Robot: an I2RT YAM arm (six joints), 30 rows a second.
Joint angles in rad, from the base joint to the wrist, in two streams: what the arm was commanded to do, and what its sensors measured. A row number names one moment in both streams.
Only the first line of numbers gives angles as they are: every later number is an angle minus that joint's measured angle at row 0.
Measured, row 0: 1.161, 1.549, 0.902, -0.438, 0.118, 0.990
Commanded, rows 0 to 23: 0.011, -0.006, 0.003, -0.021, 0.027, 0.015; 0.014, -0.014, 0.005, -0.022, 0.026, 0.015; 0.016, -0.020, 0.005, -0.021, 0.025, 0.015; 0.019, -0.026, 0.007, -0.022, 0.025, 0.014; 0.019, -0.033, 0.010, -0.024, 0.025, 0.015; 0.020, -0.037, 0.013, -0.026, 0.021, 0.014; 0.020, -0.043, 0.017, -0.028, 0.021, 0.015; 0.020, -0.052, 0.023, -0.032, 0.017, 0.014; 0.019, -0.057, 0.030, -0.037, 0.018, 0.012; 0.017, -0.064, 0.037, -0.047, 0.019, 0.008; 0.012, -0.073, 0.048, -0.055, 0.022, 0.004; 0.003, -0.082, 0.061, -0.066, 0.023, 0.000; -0.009, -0.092, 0.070, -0.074, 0.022, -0.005; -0.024, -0.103, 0.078, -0.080, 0.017, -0.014; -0.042, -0.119, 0.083, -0.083, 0.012, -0.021; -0.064, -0.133, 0.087, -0.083, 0.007, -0.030; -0.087, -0.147, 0.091, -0.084, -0.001, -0.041; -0.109, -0.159, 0.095, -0.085, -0.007, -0.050; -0.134, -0.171, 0.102, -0.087, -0.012, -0.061; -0.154, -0.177, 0.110, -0.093, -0.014, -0.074; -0.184, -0.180, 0.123, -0.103, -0.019, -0.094; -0.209, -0.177, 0.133, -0.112, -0.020, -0.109; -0.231, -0.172, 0.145, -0.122, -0.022, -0.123; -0.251, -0.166, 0.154, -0.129, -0.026, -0.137
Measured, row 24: -0.214, -0.161, 0.117, -0.084, -0.016, -0.062
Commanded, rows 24 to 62: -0.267, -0.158, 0.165, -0.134, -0.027, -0.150; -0.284, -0.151, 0.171, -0.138, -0.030, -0.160; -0.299, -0.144, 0.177, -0.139, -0.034, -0.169; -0.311, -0.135, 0.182, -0.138, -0.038, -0.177; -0.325, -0.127, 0.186, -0.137, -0.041, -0.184; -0.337, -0.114, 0.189, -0.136, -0.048, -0.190; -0.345, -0.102, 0.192, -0.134, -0.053, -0.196; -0.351, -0.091, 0.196, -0.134, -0.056, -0.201; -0.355, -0.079, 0.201, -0.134, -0.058, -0.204; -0.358, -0.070, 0.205, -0.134, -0.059, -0.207; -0.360, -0.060, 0.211, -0.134, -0.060, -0.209; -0.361, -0.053, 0.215, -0.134, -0.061, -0.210; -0.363, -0.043, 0.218, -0.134, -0.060, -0.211; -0.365, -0.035, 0.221, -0.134, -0.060, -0.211; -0.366, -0.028, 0.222, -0.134, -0.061, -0.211; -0.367, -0.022, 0.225, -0.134, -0.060, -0.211; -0.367, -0.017, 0.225, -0.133, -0.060, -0.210; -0.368, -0.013, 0.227, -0.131, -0.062, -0.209; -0.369, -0.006, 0.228, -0.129, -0.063, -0.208; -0.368, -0.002, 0.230, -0.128, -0.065, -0.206; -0.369, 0.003, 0.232, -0.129, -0.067, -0.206; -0.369, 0.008, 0.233, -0.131, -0.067, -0.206; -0.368, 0.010, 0.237, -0.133, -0.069, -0.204; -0.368, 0.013, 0.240, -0.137, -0.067, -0.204; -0.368, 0.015, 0.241, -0.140, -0.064, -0.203; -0.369, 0.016, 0.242, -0.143, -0.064, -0.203; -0.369, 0.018, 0.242, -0.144, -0.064, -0.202; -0.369, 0.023, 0.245, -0.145, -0.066, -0.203; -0.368, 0.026, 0.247, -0.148, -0.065, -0.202; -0.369, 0.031, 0.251, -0.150, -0.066, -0.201; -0.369, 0.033, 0.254, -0.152, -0.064, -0.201; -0.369, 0.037, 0.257, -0.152, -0.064, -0.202; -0.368, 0.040, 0.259, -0.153, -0.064, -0.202; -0.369, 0.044, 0.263, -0.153, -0.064, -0.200; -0.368, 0.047, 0.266, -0.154, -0.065, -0.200; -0.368, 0.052, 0.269, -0.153, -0.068, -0.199; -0.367, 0.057, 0.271, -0.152, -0.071, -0.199; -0.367, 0.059, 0.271, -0.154, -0.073, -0.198; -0.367, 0.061, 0.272, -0.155, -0.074, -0.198
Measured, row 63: -0.365, 0.048, 0.238, -0.136, -0.063, -0.186
